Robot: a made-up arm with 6 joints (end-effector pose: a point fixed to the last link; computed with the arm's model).
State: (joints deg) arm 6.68 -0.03 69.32 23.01 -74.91 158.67
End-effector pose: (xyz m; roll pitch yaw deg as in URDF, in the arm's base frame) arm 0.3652 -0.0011 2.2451 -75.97 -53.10 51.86
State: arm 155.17 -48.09 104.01 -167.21 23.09 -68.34
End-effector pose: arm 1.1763 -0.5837 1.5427 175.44 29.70 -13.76
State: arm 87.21 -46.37 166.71 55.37 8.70 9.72
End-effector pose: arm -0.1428 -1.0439 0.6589 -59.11 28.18 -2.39
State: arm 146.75 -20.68 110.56 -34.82 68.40 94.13
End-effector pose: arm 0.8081 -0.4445 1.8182 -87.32 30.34 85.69
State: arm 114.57 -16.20 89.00 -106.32 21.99 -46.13
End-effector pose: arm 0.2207 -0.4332 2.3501 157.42 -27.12 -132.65
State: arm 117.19 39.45 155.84 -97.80 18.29 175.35
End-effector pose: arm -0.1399 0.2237 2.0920 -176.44 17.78 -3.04
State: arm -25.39 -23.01 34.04 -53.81 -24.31 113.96
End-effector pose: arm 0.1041 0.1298 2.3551 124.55 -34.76 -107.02
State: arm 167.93 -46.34 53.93 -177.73 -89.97 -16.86
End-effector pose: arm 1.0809 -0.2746 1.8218 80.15 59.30 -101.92
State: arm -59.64 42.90 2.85 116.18 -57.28 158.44
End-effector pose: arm 0.6358 -1.4868 1.2653 -115.76 71.58 -39.97
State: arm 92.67 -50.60 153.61 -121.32 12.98 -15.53
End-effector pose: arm 0.0327 -1.2097 0.7407 67.02 6.04 -157.07
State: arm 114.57 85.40 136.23 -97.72 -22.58 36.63
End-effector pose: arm -0.7805 1.3254 1.5910 162.92 30.29 134.03
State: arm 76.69 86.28 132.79 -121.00 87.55 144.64
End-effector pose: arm 0.4955 1.4722 1.3184 67.06 40.14 -80.82
